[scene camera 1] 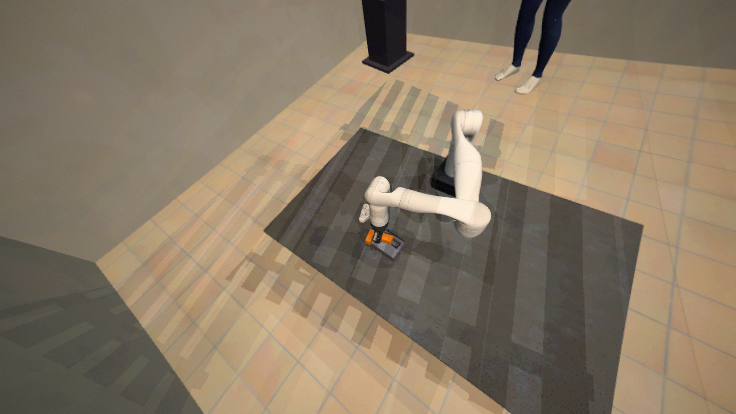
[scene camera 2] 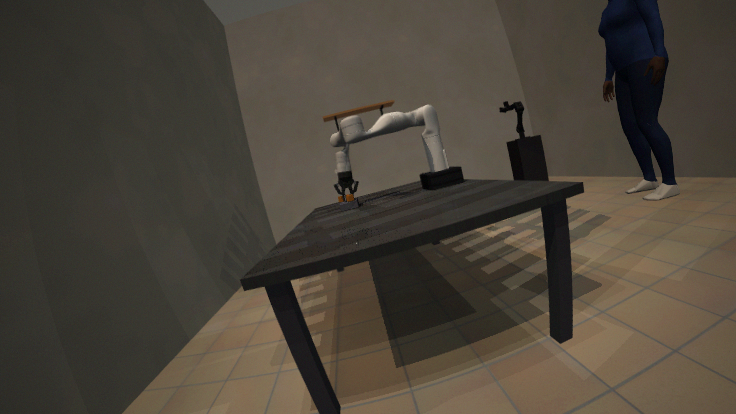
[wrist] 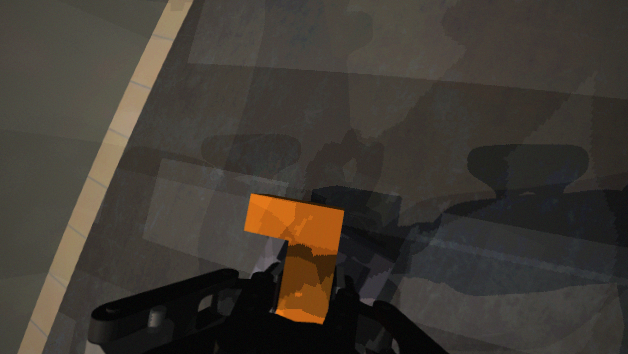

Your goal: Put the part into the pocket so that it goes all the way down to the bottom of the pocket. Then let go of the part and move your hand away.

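Places are measured from the arm's base along level axes (x ahead, y left, z up), in millimetres.
Pixels of known places: gripper, between the fingertips: (scene camera 1: pixel 380 238) (scene camera 2: pixel 349 201) (wrist: pixel 312 274); arm's base, origin of its link: (scene camera 2: pixel 439 170).
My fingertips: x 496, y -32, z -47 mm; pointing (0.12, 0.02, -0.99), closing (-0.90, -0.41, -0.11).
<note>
Ahead of a thing's pixels: the offset from my fingertips to its top centre. Level surfaces: height alone.
The orange L-shaped part @(dx +12, dy +7, dz +36 mm) (scene camera 1: pixel 387 238) (scene camera 2: pixel 349 197) (wrist: pixel 315 225) is between the fingers of my gripper (scene camera 1: pixel 377 238) (scene camera 2: pixel 345 196) (wrist: pixel 312 274), which is shut on it and points down. The grey block with the pocket @(dx -6, dy +31, dz +4 mm) (scene camera 1: pixel 393 251) (scene camera 2: pixel 349 205) (wrist: pixel 377 285) is below the part. The part sits at the block's top or just above it; contact cannot be told. In the wrist view the part looks turned relative to the block's edges, and its short arm reaches out to the left. The part and the fingers hide most of the pocket.
The block stands on the dark table @(dz -32 mm) (scene camera 1: pixel 514 288) (scene camera 2: pixel 437 226), near one edge. The arm's black base (scene camera 1: pixel 442 182) (scene camera 2: pixel 441 178) is on the same table. A dark pedestal (scene camera 1: pixel 386 36) (scene camera 2: pixel 529 157) and a person (scene camera 1: pixel 550 41) (scene camera 2: pixel 638 87) stand beyond the table.
</note>
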